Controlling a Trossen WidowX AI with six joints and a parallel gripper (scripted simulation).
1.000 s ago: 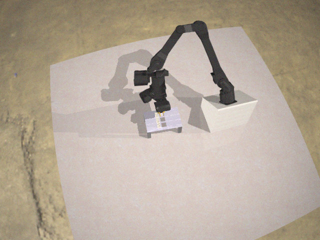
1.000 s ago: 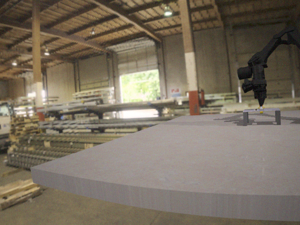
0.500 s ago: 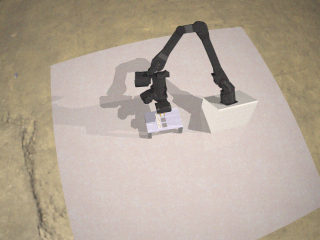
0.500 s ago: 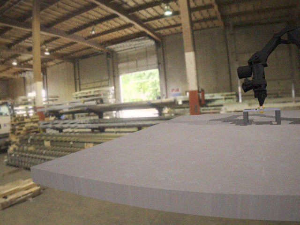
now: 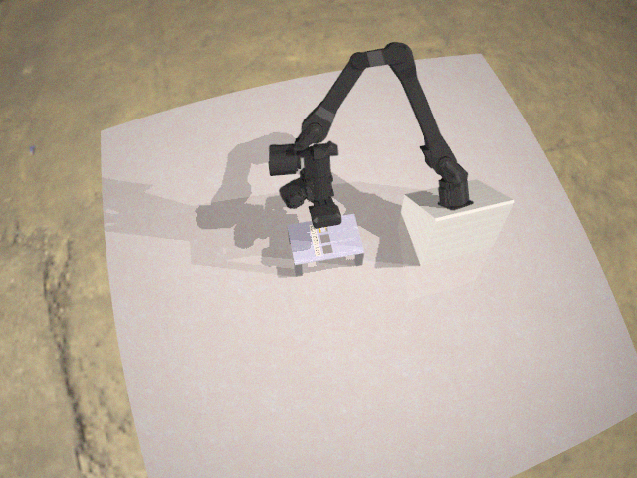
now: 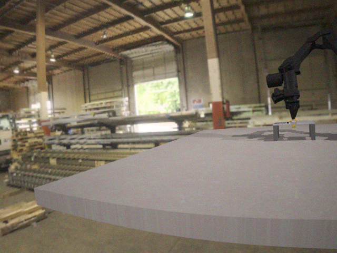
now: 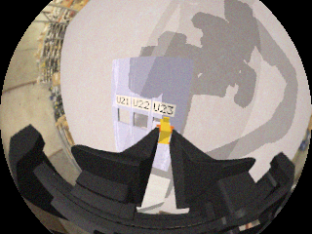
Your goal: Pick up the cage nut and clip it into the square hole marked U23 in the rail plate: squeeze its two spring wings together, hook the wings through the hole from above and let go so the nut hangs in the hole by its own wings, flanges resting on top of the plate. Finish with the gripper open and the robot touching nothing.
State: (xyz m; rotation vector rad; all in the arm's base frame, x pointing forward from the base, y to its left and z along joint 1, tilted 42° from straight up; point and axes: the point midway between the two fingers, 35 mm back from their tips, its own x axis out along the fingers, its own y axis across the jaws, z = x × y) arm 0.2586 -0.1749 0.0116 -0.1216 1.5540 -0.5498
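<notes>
The cage nut lies 10 mm below my gripper tip. Round my gripper tip: label 30 mm ahead, 30 mm to the left, 10 mm below.
</notes>
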